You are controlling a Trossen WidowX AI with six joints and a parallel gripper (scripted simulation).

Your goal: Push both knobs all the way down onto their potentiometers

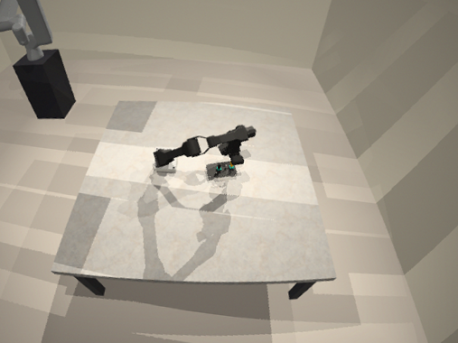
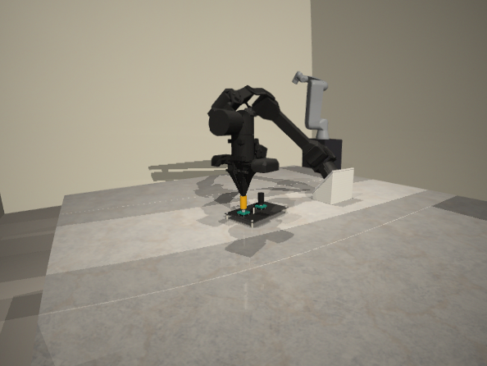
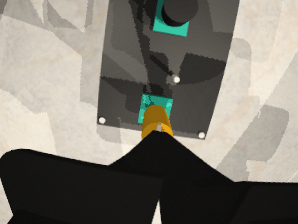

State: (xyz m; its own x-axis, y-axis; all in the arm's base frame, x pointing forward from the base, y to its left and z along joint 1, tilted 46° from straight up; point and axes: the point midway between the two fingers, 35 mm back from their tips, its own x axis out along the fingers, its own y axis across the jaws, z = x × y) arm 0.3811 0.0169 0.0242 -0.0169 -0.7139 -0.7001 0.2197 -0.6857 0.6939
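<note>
Now: the orange knob 10 mm below my gripper tip. The rest, counted from my gripper tip: green potentiometer: 70 mm behind, 20 mm to the right, 30 mm below; then black knob: 70 mm behind, 20 mm to the right, 30 mm below.
</note>
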